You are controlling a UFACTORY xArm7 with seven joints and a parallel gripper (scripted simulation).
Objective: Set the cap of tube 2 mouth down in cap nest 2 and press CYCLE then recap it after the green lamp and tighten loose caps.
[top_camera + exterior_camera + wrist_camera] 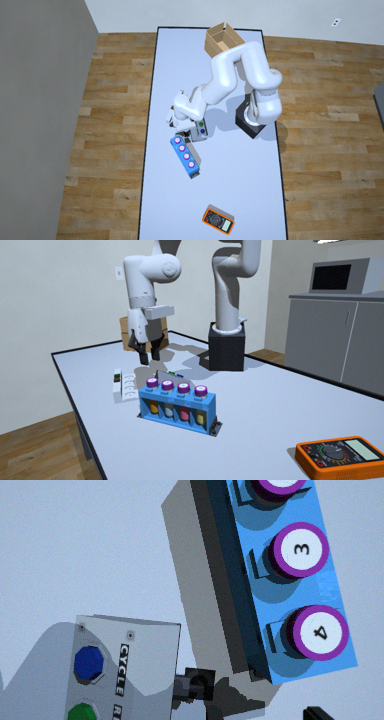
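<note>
Right now my hand is 5 cm past the purple cap marked 2, 14 cm to the right of it and 6 cm above it. Also, from my hand: cap 3: 2 cm behind, 10 cm to the left, 6 cm below; then key housing: 8 cm behind, 5 cm to the right, 12 cm below; then cap 4: 2 cm ahead, 6 cm to the left, 6 cm below.
</note>
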